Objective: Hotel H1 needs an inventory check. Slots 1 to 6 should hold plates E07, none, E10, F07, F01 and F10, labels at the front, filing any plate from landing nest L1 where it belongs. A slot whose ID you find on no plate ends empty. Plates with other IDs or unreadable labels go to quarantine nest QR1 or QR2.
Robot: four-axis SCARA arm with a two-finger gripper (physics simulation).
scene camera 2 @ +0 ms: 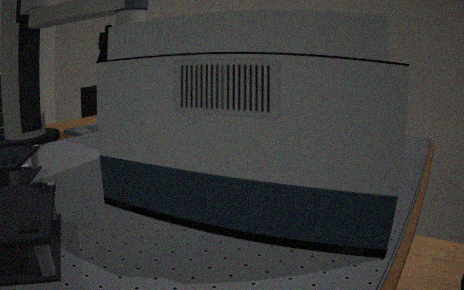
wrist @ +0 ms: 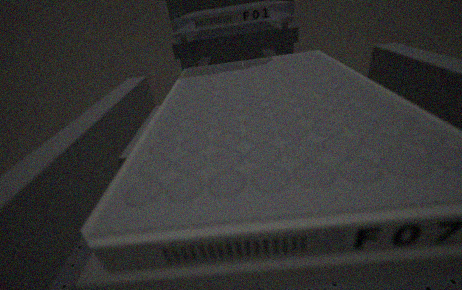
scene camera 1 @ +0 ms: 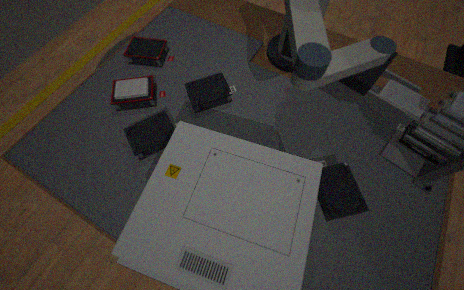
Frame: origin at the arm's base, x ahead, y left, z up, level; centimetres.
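Seen in the pictures: gripper, fingertip midpoint: [wrist: 257, 82] [scene camera 1: 411, 102]; arm's base, link origin: [scene camera 2: 26, 141].
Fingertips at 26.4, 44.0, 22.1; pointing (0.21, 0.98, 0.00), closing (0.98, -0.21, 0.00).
Observation:
Pixels of each thing's top centre, then the offset from my fingertips to it, as dx, dy, dz.
- pale plate, top centre: [wrist: 262, 94] [scene camera 1: 404, 97] -0.5, -2.3, +0.3
- plate with label F01, top centre: [wrist: 230, 7] +1.7, +12.7, +2.9
- white plate, top centre: [scene camera 1: 131, 87] +31.2, -90.4, -14.4
- big white cabinet, top centre: [scene camera 2: 278, 28] [scene camera 1: 225, 204] +54.1, -32.5, +3.8
My gripper [scene camera 1: 403, 97] [wrist: 257, 82] is shut on a pale plate [scene camera 1: 400, 94] [wrist: 280, 140] whose front label reads F07. The plate is level between the two fingers, near the hotel [scene camera 1: 436, 144] at the right edge in the scene camera 1 view. In the wrist view, a plate with label F01 [wrist: 256, 14] sits ahead in the rack, higher than the held plate, with dark space below it. The hotel's lower levels are hidden behind the held plate, and slot numbers cannot be read. A white plate [scene camera 1: 131, 88] lies in a red-rimmed nest [scene camera 1: 114, 95]; its ID cannot be read.
Another red-rimmed nest [scene camera 1: 146, 48] stands behind it, with a dark top. Dark nests [scene camera 1: 209, 91] [scene camera 1: 150, 134] [scene camera 1: 345, 190] stand around a big white cabinet [scene camera 1: 245, 200] [scene camera 2: 240, 135], which blocks much of the scene camera 2 view. A dark stand [scene camera 2: 25, 215] is at its left.

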